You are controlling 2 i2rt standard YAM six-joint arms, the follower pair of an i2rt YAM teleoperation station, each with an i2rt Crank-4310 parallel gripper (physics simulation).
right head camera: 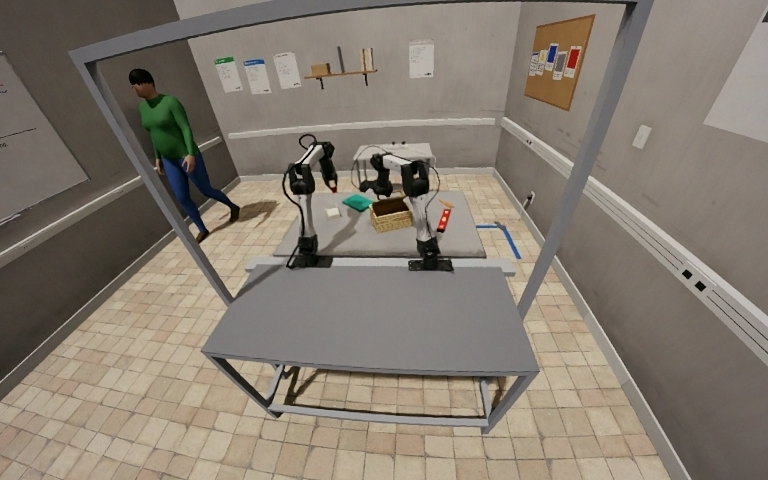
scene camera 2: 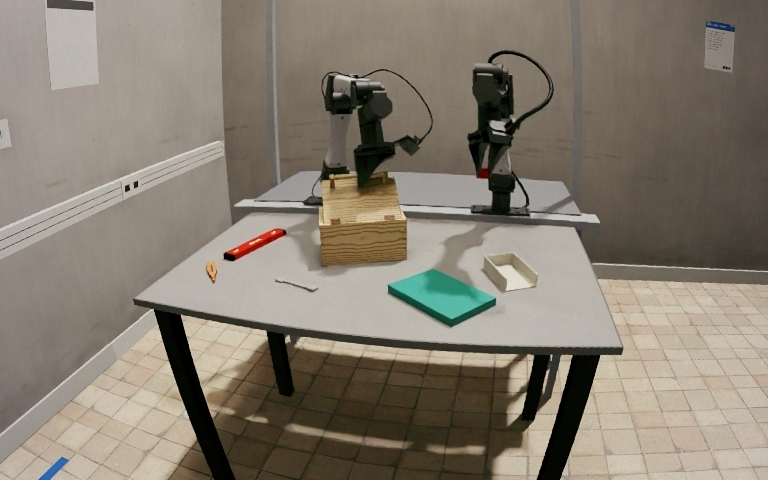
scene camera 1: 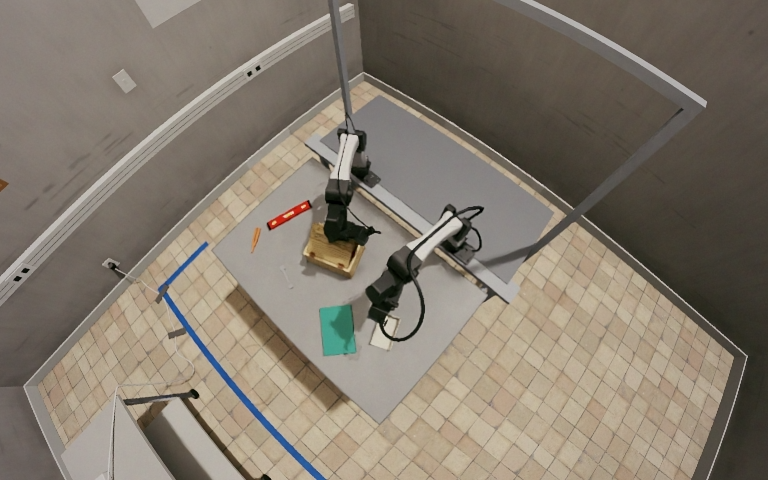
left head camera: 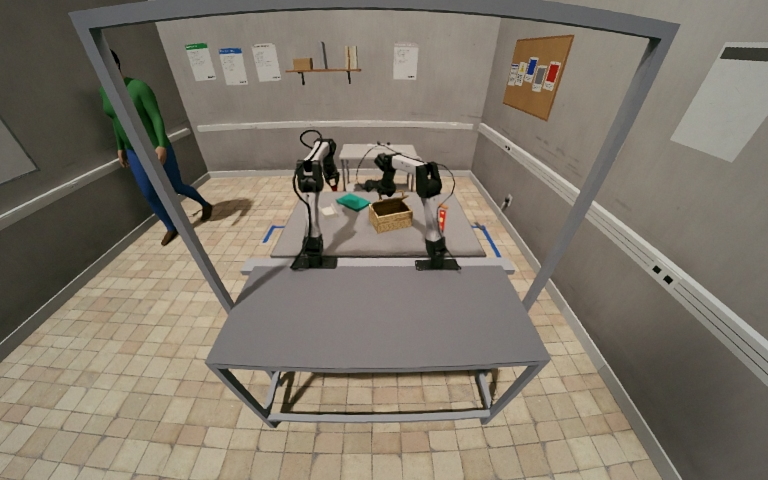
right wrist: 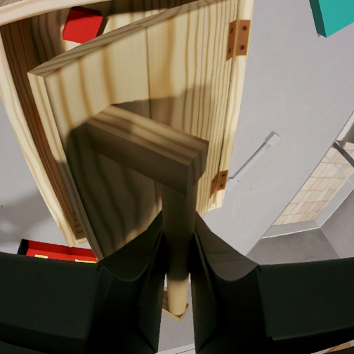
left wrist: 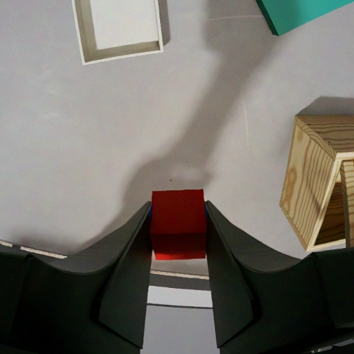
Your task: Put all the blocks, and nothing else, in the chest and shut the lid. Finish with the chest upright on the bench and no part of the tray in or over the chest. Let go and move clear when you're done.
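Observation:
The wooden chest stands upright on the bench. Its hinged lid is tilted partly open. My right gripper is shut on the lid's handle. A red block lies inside the chest in the right wrist view; the rest of the interior is mostly hidden by the lid. My left gripper is shut on another red block, held in the air beside the chest, with slivers of blue at its sides. The white tray lies apart from the chest.
A teal slab lies between chest and tray. A red spirit level, an orange tool and a thin grey wrench lie on the other side of the chest.

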